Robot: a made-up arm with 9 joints. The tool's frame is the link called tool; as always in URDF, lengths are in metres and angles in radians. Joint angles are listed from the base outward. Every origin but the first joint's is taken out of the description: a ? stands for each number. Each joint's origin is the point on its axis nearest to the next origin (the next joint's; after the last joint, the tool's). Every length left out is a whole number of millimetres.
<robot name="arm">
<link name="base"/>
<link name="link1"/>
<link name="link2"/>
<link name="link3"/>
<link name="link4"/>
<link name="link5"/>
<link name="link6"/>
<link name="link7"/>
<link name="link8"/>
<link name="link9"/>
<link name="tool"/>
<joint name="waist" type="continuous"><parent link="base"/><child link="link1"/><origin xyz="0.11 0.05 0.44" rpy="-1.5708 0 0"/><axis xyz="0 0 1"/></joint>
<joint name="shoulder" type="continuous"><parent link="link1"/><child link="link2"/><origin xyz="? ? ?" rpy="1.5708 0 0"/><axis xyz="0 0 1"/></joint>
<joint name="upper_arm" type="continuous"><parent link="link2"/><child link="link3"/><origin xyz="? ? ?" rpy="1.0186 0.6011 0.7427"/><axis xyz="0 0 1"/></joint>
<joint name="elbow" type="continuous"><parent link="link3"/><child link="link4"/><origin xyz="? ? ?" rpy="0 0.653 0"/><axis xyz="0 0 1"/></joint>
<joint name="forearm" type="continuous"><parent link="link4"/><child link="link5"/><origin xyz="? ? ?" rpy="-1.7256 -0.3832 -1.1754"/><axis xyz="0 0 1"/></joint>
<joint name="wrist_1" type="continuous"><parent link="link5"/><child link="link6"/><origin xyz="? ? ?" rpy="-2.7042 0.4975 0.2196"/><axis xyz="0 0 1"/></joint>
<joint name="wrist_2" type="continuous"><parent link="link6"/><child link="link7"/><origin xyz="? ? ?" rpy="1.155 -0.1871 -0.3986"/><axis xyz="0 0 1"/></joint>
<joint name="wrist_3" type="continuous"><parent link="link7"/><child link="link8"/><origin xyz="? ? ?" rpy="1.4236 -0.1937 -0.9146"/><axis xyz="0 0 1"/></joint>
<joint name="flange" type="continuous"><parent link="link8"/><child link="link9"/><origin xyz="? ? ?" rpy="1.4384 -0.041 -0.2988"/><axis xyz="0 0 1"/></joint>
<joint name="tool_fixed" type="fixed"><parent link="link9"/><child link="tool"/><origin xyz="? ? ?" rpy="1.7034 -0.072 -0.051"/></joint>
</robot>
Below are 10 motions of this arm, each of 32 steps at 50 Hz.
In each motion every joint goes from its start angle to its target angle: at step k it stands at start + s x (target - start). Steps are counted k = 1, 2, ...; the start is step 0. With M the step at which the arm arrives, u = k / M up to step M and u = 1 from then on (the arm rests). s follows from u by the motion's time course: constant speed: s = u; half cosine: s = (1 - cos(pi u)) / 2; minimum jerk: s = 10 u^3 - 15 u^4 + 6 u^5.
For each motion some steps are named. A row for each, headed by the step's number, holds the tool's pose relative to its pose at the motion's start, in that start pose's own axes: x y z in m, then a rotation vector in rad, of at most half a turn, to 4 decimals.
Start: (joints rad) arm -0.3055 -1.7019 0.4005 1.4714 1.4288 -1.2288 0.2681 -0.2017 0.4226
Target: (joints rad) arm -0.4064 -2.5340 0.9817 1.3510 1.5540 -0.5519 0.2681 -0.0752 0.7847
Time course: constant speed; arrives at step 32
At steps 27, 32:
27: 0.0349 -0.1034 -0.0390 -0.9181 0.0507 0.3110
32: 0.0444 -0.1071 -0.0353 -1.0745 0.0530 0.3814

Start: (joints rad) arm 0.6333 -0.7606 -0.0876 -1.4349 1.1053 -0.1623 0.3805 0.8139 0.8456
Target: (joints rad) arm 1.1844 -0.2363 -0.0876 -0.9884 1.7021 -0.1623 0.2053 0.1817 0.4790
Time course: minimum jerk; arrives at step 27
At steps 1, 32:
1: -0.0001 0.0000 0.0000 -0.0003 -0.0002 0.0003
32: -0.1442 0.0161 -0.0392 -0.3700 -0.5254 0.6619

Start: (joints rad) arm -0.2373 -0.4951 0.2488 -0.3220 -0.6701 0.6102 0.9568 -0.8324 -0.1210
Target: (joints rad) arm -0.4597 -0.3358 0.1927 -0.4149 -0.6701 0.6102 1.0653 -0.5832 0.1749
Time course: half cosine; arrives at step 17
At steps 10, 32:
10: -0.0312 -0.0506 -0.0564 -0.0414 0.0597 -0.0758
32: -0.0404 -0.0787 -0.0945 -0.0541 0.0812 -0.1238

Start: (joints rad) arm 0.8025 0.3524 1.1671 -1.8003 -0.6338 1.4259 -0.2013 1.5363 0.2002
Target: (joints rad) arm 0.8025 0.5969 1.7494 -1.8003 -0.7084 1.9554 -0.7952 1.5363 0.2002
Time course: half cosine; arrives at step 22
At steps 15, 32:
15: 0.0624 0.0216 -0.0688 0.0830 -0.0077 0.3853
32: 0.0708 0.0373 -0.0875 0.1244 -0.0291 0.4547

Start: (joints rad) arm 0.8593 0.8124 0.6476 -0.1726 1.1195 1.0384 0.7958 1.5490 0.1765
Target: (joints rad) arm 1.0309 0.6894 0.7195 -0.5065 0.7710 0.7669 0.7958 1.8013 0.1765
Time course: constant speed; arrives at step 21
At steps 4, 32:
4: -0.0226 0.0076 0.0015 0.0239 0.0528 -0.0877
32: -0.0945 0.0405 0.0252 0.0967 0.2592 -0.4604

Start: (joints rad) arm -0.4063 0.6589 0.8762 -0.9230 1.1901 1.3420 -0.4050 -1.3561 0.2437
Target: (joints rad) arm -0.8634 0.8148 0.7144 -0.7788 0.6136 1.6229 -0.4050 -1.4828 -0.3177
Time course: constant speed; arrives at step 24
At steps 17, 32:
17: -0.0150 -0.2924 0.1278 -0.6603 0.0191 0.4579
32: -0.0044 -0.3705 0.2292 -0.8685 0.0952 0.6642

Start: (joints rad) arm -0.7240 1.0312 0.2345 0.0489 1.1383 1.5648 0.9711 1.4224 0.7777
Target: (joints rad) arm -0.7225 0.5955 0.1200 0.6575 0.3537 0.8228 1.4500 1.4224 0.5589
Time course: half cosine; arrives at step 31
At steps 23, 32:
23: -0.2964 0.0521 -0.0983 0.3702 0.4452 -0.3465
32: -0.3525 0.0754 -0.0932 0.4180 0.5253 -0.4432

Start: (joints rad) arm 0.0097 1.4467 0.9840 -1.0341 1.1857 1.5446 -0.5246 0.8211 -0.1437
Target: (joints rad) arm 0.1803 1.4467 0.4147 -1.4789 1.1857 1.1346 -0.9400 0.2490 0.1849
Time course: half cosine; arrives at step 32
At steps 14, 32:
14: -0.1092 0.0172 0.0685 0.2321 0.3635 -0.0565
32: -0.2157 0.0125 0.1492 0.7406 0.6776 0.0235

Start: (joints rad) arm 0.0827 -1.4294 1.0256 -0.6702 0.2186 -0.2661 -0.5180 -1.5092 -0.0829
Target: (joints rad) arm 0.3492 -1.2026 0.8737 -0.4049 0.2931 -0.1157 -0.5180 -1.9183 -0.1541
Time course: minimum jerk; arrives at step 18
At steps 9, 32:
9: 0.0207 0.0611 0.0022 -0.0874 0.0679 0.0501
32: 0.0504 0.1223 -0.0134 -0.1523 0.1298 0.0904

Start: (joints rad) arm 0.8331 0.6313 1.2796 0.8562 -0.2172 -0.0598 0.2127 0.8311 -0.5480
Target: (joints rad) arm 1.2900 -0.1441 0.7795 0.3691 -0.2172 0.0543 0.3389 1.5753 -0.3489
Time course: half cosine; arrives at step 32
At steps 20, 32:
20: 0.1342 0.5496 -0.1656 0.9025 -0.0056 -0.5761
32: 0.1744 0.7648 -0.0248 1.3502 0.2891 -0.8620

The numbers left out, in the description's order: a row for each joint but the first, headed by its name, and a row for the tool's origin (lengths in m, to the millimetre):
shoulder: -0.1 0.136 0
upper_arm: -0.226 0.074 0
elbow: -0.241 0.057 0
forearm: 0.013 0.061 0
wrist_1: 0.056 0.001 0
wrist_2: -0.013 -0.098 0
wrist_3: -0.176 0.074 0
flange: -0.043 0.004 0
tool: -0.125 0.088 0

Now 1 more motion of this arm.
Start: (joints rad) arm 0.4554 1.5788 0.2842 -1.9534 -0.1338 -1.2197 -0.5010 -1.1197 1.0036
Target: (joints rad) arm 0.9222 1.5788 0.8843 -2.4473 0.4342 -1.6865 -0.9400 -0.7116 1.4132
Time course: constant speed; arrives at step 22
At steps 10, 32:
10: -0.0134 -0.0021 0.0476 0.5530 -0.0569 0.4651
32: 0.0041 -0.0658 0.0100 0.9381 -0.2312 1.2014

